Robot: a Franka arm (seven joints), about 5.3 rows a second.
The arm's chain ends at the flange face. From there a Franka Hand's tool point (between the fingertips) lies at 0.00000 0.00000 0.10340 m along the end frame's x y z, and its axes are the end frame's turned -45 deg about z.
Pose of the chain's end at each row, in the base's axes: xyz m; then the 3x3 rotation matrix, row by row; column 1 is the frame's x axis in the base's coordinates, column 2 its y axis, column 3 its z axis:
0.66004, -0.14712, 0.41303; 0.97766, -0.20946, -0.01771; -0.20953, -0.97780, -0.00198; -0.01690, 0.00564, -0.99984
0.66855, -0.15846, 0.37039; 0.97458, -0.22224, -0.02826; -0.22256, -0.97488, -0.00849; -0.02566, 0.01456, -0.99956
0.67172, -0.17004, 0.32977; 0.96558, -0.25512, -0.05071; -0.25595, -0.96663, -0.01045; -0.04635, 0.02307, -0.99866
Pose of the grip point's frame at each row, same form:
0.65821, -0.14732, 0.30965; 0.83942, 0.54320, -0.01771; 0.54325, -0.83957, -0.00198; -0.01594, -0.00796, -0.99984
0.66563, -0.15934, 0.26704; 0.84628, 0.53198, -0.02826; 0.53197, -0.84672, -0.00849; -0.02844, -0.00785, -0.99956
0.66648, -0.17112, 0.22651; 0.86317, 0.50237, -0.05071; 0.50253, -0.86449, -0.01045; -0.04909, -0.01646, -0.99866

